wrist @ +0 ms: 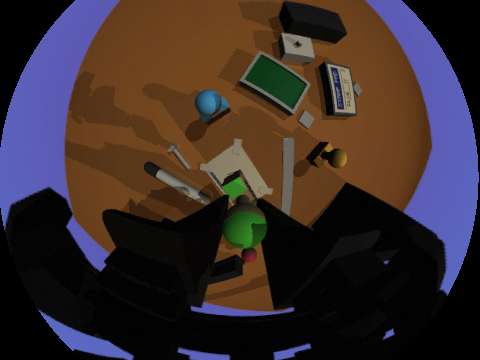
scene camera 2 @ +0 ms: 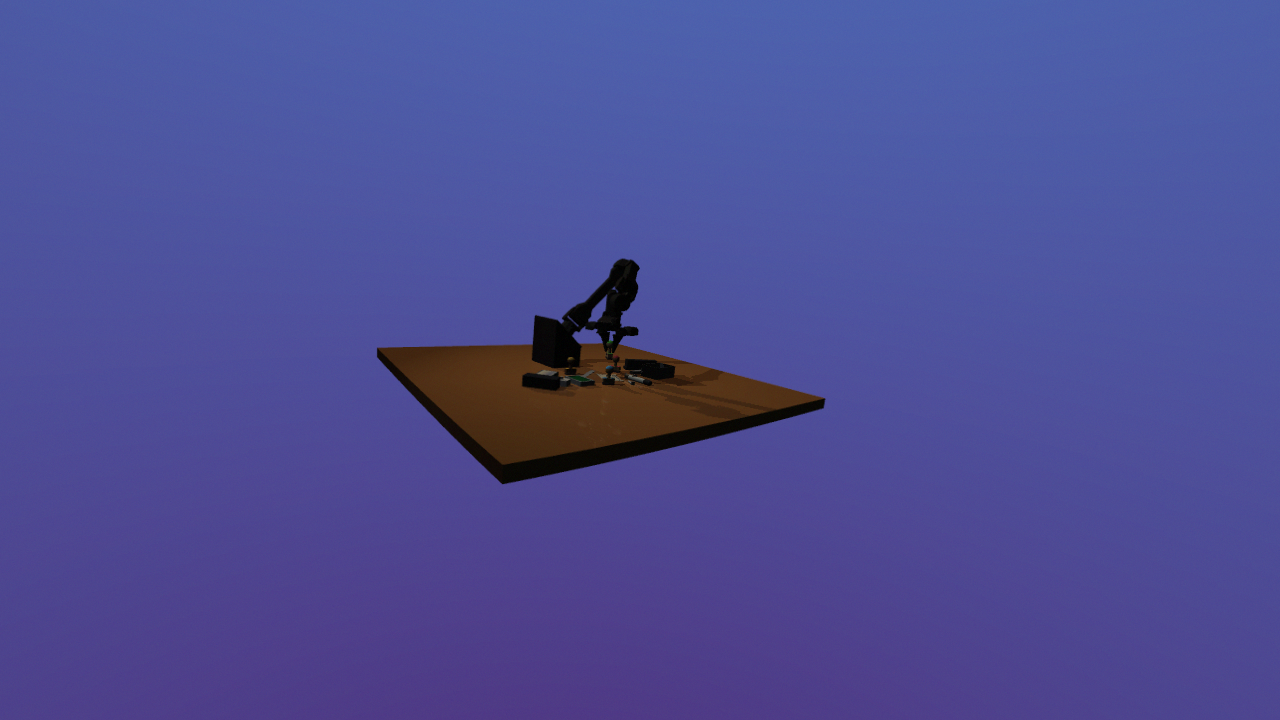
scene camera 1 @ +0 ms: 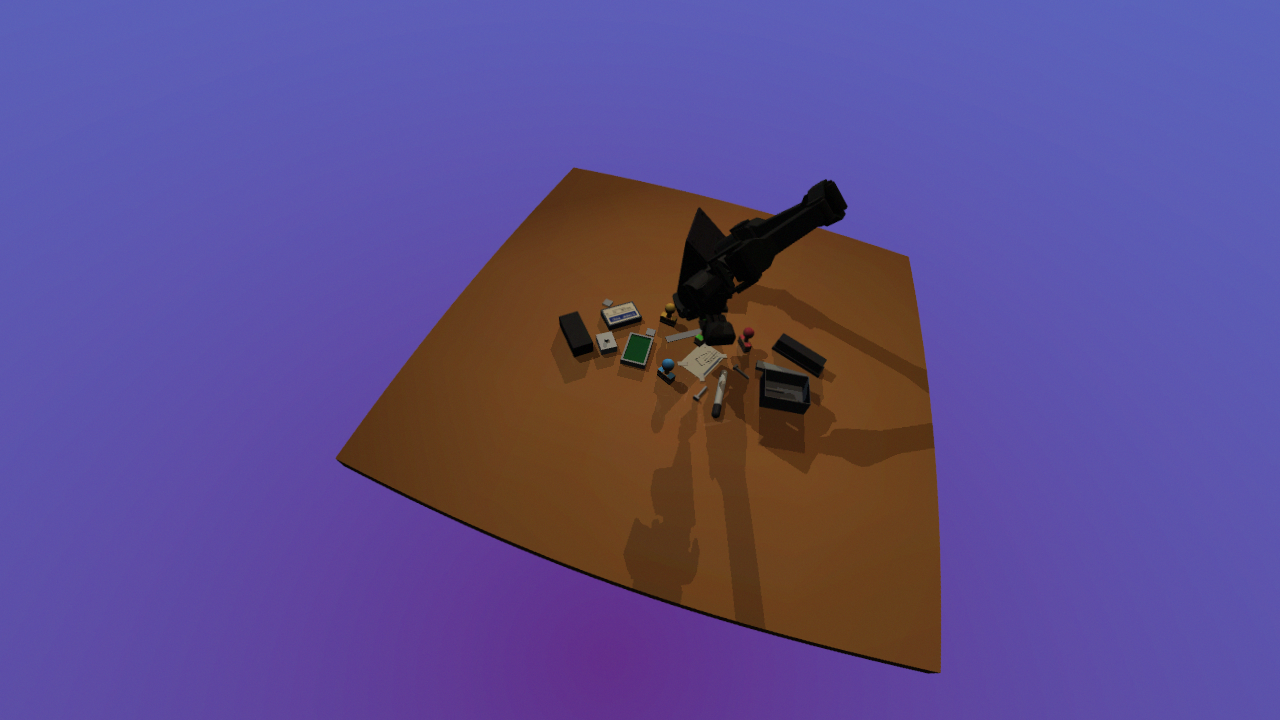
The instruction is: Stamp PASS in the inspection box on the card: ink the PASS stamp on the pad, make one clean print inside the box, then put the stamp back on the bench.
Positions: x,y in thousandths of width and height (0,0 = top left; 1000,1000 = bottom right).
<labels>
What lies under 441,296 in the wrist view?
A blue-knobbed stamp.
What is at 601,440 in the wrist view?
A grey ruler.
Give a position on a marker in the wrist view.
At 407,540
</labels>
